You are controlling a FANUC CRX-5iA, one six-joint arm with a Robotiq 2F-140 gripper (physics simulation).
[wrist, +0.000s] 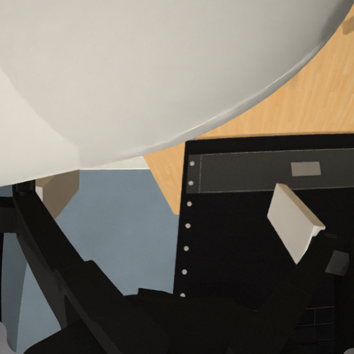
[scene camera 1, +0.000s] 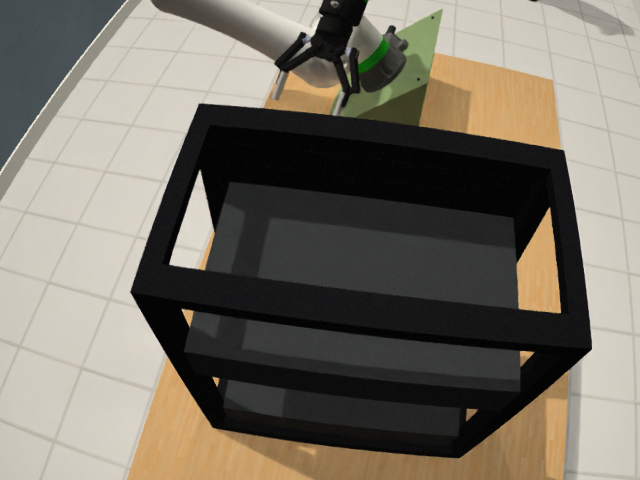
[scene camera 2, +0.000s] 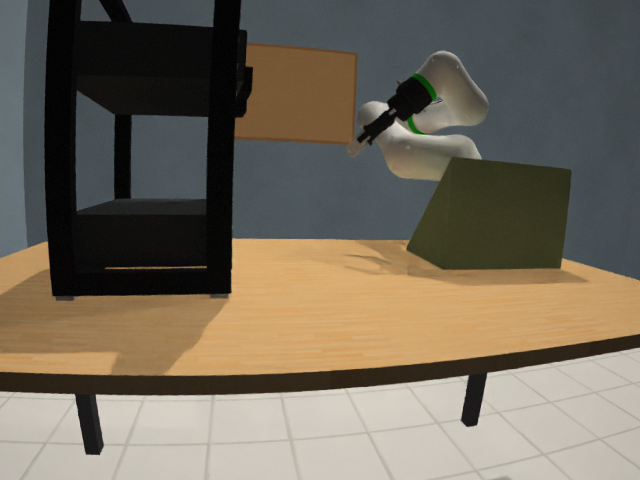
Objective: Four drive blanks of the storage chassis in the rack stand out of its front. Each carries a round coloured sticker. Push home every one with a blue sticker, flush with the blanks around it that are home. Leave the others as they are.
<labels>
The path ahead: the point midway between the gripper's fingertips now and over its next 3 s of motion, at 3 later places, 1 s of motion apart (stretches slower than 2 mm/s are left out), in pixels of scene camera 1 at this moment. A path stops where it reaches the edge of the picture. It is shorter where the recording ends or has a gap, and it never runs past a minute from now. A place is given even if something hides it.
My gripper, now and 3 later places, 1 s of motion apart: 303,109; 304,110; 288,154; 286,162
</labels>
